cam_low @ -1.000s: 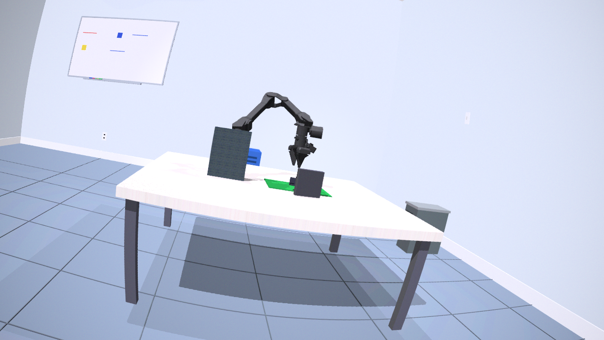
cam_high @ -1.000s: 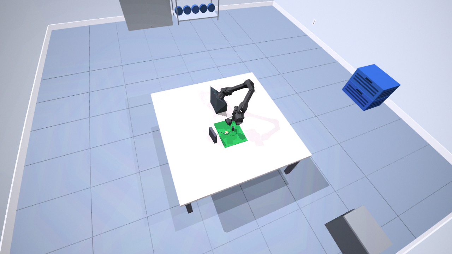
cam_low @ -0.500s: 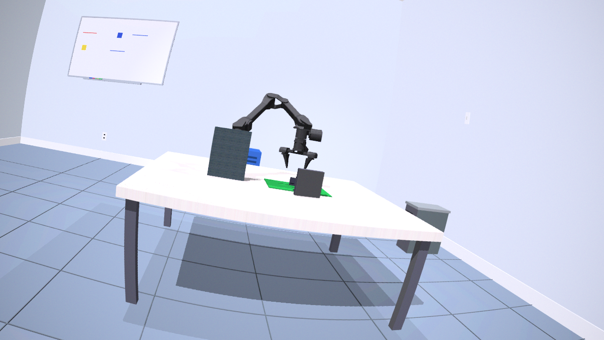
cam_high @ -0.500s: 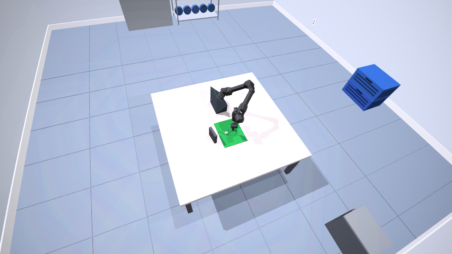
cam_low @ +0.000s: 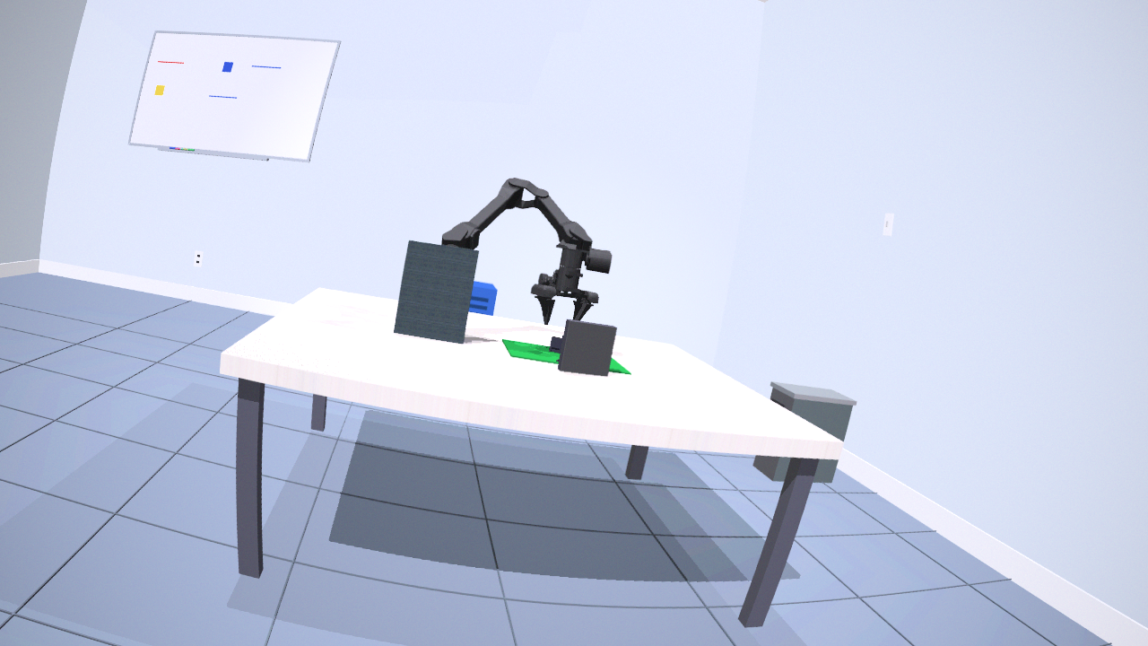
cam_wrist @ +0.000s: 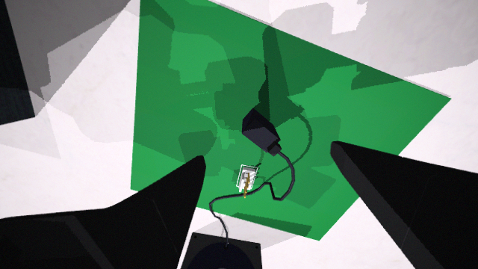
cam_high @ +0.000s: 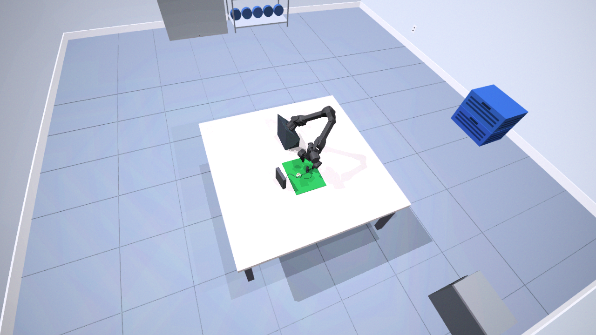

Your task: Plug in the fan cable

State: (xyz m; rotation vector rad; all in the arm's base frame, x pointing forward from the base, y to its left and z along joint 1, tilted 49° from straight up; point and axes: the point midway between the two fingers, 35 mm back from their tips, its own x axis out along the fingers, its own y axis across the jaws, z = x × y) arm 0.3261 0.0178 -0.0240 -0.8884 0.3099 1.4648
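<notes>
The dark fan plug lies 50 mm below my gripper tip. The rest, counted from my gripper tip: dark fan: 220 mm to the right, 10 mm below; green circuit board: 90 mm below, 40 mm to the right, 10 mm ahead.
</notes>
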